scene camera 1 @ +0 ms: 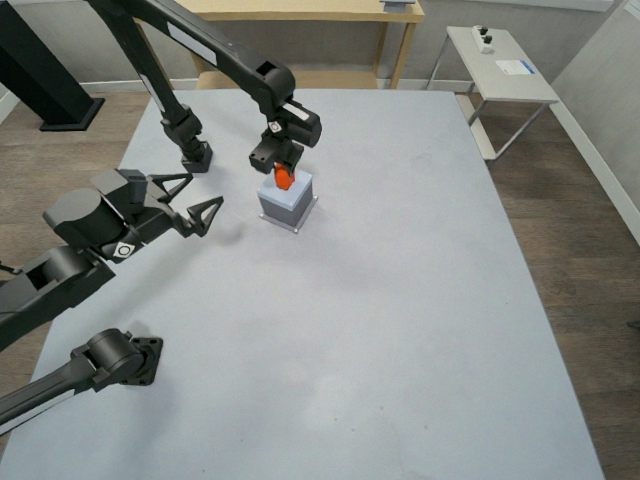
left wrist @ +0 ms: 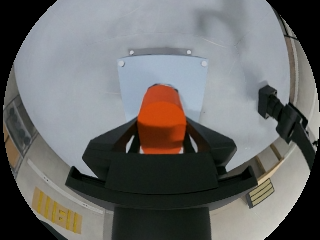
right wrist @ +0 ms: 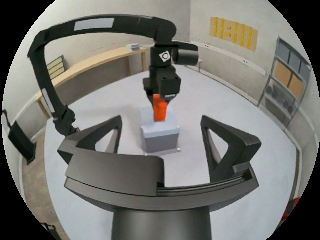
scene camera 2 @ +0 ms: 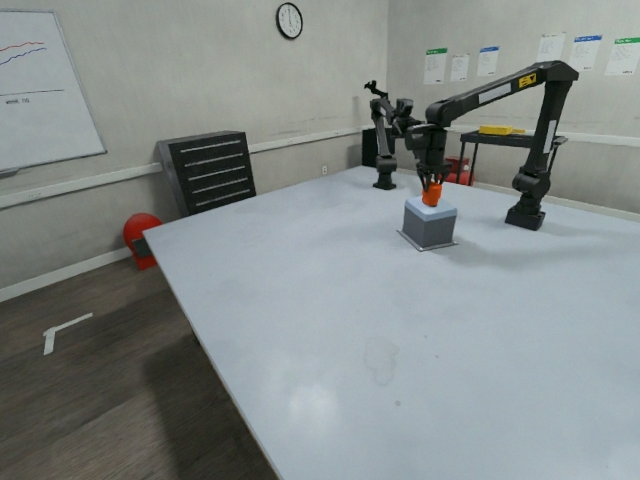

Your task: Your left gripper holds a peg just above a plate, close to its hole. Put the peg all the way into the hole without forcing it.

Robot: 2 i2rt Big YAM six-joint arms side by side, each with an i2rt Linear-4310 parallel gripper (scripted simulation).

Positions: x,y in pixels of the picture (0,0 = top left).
Labels:
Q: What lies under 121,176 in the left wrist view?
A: My left gripper.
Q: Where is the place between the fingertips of my right gripper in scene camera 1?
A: At 207,186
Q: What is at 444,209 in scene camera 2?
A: A light blue plate.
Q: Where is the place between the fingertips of my left gripper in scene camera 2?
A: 430,191

